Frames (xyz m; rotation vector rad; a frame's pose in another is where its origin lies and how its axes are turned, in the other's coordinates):
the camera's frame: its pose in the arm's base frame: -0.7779 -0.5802 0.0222 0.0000 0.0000 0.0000
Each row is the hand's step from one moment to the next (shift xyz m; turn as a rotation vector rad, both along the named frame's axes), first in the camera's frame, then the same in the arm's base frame.
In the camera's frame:
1: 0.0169 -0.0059 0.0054 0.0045 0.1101 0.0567
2: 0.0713 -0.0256 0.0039 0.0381 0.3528 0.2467
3: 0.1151 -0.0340 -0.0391 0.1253 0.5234 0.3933
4: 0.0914 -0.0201 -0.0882 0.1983 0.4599 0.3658
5: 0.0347 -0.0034 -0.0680 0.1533 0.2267 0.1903
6: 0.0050 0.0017 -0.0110 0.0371 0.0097 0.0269
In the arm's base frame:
1: 0.0169 -0.0059 0.0054 0.0045 0.1101 0.0567
2: 0.0713 -0.0256 0.0039 0.0381 0.3528 0.2467
3: 0.1151 -0.0340 -0.0391 0.1253 0.5234 0.3933
4: 0.0914 -0.0201 -0.0882 0.1983 0.4599 0.3658
5: 0.0347 -0.0034 -0.0680 0.1533 0.2267 0.1903
6: 0.0050 0.0017 -0.0110 0.0371 0.0097 0.0269

